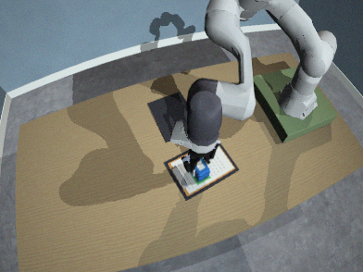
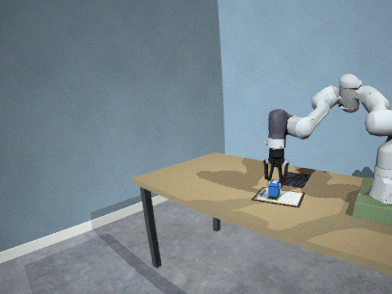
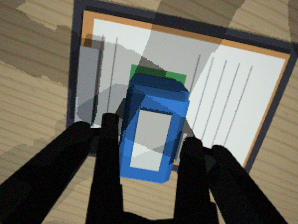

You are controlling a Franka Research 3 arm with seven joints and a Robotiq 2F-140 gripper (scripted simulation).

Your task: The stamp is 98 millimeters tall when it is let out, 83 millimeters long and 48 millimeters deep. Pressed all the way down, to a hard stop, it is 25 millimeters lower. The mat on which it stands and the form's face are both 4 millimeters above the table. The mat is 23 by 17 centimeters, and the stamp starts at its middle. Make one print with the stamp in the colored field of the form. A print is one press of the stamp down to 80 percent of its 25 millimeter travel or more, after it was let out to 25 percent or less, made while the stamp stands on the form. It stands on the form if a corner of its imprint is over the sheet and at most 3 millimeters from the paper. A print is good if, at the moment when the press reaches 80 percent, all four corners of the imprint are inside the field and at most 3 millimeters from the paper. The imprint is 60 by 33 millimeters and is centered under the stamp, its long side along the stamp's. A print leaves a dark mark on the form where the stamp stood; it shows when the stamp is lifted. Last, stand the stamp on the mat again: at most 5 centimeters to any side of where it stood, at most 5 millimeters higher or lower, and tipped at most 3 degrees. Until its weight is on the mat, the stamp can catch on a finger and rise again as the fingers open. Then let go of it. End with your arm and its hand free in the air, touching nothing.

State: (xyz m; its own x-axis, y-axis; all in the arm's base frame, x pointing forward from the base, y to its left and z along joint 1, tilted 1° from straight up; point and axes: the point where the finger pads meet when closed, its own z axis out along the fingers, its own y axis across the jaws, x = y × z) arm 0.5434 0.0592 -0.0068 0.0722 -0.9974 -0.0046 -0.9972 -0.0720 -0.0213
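Right now my hand is 1 cm above the blue stamp. Also, from my hand: mat: 29 cm to the right, 5 cm below, 3 cm behind; form: 5 cm below, 1 cm to the right, 1 cm behind.
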